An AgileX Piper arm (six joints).
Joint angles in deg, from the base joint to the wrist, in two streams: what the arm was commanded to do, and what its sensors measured. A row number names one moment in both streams.
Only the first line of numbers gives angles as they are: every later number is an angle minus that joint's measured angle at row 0.
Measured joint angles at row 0:
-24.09, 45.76, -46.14, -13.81, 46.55, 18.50
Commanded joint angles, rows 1 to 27:
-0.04, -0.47, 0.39, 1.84, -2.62, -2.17
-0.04, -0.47, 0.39, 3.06, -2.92, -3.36
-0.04, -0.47, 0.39, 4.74, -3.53, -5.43
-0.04, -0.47, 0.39, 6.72, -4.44, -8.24
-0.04, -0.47, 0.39, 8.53, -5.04, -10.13
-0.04, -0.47, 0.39, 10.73, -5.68, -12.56
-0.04, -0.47, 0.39, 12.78, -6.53, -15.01
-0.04, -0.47, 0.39, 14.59, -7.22, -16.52
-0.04, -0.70, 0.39, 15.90, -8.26, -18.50
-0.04, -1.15, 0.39, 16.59, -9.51, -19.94
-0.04, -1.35, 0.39, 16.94, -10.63, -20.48
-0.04, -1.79, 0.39, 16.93, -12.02, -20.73
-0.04, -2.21, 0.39, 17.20, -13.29, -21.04
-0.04, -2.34, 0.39, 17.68, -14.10, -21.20
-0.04, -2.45, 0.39, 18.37, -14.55, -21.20
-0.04, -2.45, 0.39, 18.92, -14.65, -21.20
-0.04, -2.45, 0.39, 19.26, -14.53, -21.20
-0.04, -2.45, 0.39, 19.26, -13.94, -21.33
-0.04, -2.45, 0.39, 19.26, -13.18, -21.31
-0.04, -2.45, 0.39, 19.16, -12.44, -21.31
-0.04, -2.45, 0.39, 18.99, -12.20, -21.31
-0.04, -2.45, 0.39, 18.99, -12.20, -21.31
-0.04, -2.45, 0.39, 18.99, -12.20, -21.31
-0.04, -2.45, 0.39, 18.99, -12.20, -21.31
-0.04, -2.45, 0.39, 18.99, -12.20, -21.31
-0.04, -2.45, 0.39, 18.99, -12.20, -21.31
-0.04, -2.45, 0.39, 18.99, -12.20, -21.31
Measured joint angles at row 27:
0.00, -2.01, 0.00, 19.24, -12.95, -20.80
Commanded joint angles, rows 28 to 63:
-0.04, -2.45, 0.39, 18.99, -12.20, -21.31
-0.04, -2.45, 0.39, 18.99, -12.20, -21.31
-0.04, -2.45, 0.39, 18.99, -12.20, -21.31
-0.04, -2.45, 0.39, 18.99, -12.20, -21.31
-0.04, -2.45, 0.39, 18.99, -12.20, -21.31
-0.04, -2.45, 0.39, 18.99, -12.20, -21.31
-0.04, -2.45, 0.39, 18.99, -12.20, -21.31
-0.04, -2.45, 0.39, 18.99, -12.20, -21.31
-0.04, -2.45, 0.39, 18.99, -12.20, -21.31
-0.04, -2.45, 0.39, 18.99, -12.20, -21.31
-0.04, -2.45, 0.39, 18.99, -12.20, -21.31
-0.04, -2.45, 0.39, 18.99, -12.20, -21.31
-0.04, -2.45, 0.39, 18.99, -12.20, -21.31
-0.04, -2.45, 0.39, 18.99, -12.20, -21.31
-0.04, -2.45, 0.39, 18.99, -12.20, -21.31
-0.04, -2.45, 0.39, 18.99, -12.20, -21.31
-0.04, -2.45, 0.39, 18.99, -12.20, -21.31
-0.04, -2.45, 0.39, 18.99, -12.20, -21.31
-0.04, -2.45, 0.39, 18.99, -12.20, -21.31
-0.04, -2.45, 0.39, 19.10, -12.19, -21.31
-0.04, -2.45, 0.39, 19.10, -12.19, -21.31
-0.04, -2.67, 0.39, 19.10, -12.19, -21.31
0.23, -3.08, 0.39, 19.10, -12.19, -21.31
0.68, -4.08, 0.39, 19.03, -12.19, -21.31
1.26, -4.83, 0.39, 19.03, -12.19, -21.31
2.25, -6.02, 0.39, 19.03, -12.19, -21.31
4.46, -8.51, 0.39, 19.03, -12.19, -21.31
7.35, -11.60, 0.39, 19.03, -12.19, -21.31
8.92, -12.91, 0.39, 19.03, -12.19, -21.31
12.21, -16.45, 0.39, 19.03, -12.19, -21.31
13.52, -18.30, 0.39, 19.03, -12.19, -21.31
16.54, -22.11, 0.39, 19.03, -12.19, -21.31
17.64, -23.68, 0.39, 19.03, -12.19, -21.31
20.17, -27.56, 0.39, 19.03, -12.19, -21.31
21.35, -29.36, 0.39, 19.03, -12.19, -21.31
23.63, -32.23, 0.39, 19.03, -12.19, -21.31
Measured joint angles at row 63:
18.55, -24.96, 0.29, 19.35, -12.60, -20.80
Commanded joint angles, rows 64 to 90:
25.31, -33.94, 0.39, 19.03, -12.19, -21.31
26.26, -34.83, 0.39, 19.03, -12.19, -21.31
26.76, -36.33, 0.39, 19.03, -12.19, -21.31
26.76, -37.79, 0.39, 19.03, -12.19, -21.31
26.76, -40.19, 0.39, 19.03, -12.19, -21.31
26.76, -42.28, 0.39, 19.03, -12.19, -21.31
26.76, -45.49, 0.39, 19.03, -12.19, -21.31
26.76, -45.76, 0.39, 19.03, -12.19, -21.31
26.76, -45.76, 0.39, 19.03, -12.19, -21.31
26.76, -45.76, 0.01, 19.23, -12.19, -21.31
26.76, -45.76, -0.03, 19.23, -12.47, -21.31
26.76, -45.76, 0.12, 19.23, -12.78, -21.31
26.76, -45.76, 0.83, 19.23, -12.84, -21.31
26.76, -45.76, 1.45, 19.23, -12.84, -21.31
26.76, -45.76, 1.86, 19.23, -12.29, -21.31
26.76, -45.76, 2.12, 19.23, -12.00, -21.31
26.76, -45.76, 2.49, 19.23, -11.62, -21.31
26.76, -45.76, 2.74, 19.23, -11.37, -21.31
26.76, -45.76, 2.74, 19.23, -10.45, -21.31
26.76, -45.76, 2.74, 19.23, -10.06, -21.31
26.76, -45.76, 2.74, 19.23, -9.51, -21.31
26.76, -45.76, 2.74, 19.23, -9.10, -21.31
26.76, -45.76, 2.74, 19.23, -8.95, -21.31
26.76, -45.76, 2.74, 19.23, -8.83, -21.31
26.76, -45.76, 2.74, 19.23, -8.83, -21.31
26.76, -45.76, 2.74, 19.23, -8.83, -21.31
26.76, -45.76, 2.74, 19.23, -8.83, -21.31
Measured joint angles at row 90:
26.58, -45.44, 2.69, 19.35, -9.28, -20.92
